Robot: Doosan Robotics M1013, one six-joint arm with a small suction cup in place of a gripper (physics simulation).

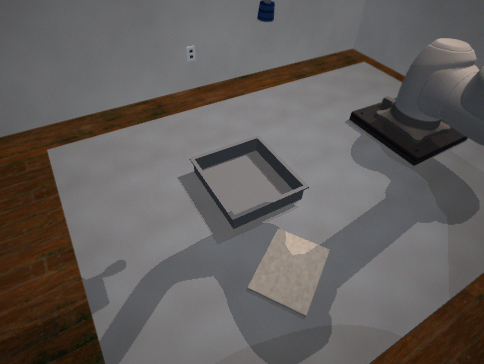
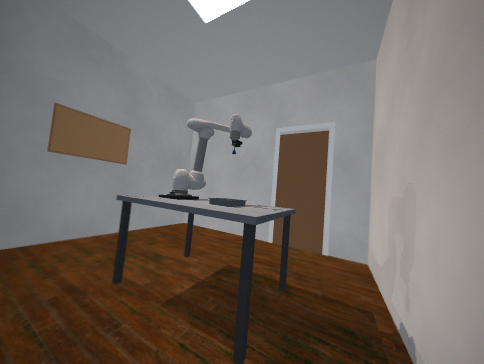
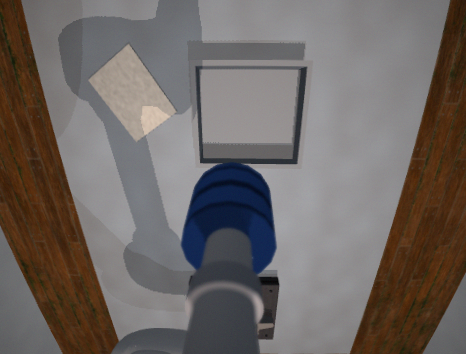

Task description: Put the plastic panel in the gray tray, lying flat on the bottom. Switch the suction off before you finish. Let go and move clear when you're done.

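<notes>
The plastic panel, a beige speckled rectangle, lies flat on the table beside the tray, turned at an angle to it. The gray tray is square with low dark walls, and its bottom shows bare inside. My blue suction cup hangs high above the table with no thing on it, well apart from both the panel and the tray.
The robot's dark base plate is fixed on the table. The arm's shadow falls across the table and over most of the panel. A wall with a socket stands behind.
</notes>
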